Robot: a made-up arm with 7 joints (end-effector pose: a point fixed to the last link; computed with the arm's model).
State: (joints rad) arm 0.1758 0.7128 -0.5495 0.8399 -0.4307 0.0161 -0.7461
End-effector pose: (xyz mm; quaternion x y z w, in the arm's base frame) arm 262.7 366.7 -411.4 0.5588 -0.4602 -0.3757 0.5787
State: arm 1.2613 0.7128 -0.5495 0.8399 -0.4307 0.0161 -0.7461
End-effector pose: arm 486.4 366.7 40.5 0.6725 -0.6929 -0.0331 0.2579
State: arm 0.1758 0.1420 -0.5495 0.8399 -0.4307 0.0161 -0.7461
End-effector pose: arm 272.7 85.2 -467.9 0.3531 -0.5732 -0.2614 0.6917
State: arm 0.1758 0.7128 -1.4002 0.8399 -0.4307 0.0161 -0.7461
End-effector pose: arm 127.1 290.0 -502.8 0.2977 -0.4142 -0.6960 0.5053
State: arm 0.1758 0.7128 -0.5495 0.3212 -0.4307 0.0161 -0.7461
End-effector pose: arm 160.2 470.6 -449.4 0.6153 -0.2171 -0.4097 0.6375
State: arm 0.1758 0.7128 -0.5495 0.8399 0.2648 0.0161 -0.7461
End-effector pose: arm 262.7 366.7 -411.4 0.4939 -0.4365 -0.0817 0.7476
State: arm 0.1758 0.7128 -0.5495 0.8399 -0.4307 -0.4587 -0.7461
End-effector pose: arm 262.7 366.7 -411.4 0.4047 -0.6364 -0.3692 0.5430
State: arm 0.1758 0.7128 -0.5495 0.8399 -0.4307 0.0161 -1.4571
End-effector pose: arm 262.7 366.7 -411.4 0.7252 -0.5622 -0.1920 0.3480
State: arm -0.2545 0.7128 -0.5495 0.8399 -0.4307 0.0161 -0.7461
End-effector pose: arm 67.1 366.7 -483.4 0.4657 -0.3260 -0.4863 0.6636
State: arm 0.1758 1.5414 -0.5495 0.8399 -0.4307 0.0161 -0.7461
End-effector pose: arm 206.3 621.7 -94.3 0.7733 -0.2330 -0.4855 0.3347
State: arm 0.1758 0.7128 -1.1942 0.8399 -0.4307 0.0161 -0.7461
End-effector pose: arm 168.3 299.2 -487.4 0.3678 -0.4327 -0.6279 0.5322
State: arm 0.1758 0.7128 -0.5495 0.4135 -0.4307 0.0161 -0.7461
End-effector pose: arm 181.7 454.2 -446.8 0.6082 -0.2619 -0.4056 0.6301
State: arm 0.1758 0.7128 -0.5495 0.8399 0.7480 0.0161 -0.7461
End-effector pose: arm 262.7 366.7 -411.4 0.4132 -0.3889 0.1305 0.8130
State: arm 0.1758 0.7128 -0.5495 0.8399 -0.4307 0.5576 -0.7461
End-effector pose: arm 262.7 366.7 -411.4 0.6957 -0.2283 -0.3573 0.5798
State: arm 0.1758 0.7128 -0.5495 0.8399 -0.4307 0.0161 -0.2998
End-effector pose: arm 262.7 366.7 -411.4 0.4168 -0.3656 -0.4682 0.6880
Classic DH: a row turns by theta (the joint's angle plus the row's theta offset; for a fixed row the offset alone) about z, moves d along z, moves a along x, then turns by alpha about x. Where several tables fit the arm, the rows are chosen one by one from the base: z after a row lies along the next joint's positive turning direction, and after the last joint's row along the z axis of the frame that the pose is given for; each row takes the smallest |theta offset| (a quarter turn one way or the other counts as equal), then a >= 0, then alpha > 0; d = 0 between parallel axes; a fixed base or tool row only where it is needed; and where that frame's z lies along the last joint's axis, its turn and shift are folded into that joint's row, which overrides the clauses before.
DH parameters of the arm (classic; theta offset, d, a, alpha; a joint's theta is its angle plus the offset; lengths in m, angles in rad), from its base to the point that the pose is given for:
base (fixed): 0 0 0 1.5708
joint 1: 1.5708 -0.128 0 1.5708
joint 2: 1.5708 0 0 1.5708
joint 3: 1.5708 -0.301 0 1.5708
joint 4: 0 0 0 -1.5708
joint 5: 0 -0.294 0 -1.5708
joint 6: -1.5708 0 0 1.5708
joint 7: 1.5708 0 0 1.5708
tool (fixed): -1.5708 0 0 0

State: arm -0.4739 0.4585 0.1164 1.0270 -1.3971 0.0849 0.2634
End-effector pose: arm 42.8 354.8 -464.1 0.2767 0.0344 -0.6723 0.6857
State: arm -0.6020 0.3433 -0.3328 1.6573 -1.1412 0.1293 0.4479
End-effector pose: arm 63.0 130.7 -397.2 0.0843 -0.2417 -0.7058 0.6605
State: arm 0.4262 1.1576 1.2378 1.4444 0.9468 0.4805 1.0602
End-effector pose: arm 38.6 548.3 145.7 0.0011 -0.9313 -0.2009 0.3037
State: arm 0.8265 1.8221 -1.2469 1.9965 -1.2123 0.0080 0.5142
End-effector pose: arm 205.7 365.1 -73.6 0.4844 0.0670 -0.8496 0.1977
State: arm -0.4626 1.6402 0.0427 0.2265 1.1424 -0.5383 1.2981
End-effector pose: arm 78.5 713.9 9.5 0.1560 -0.3939 -0.2983 0.8553
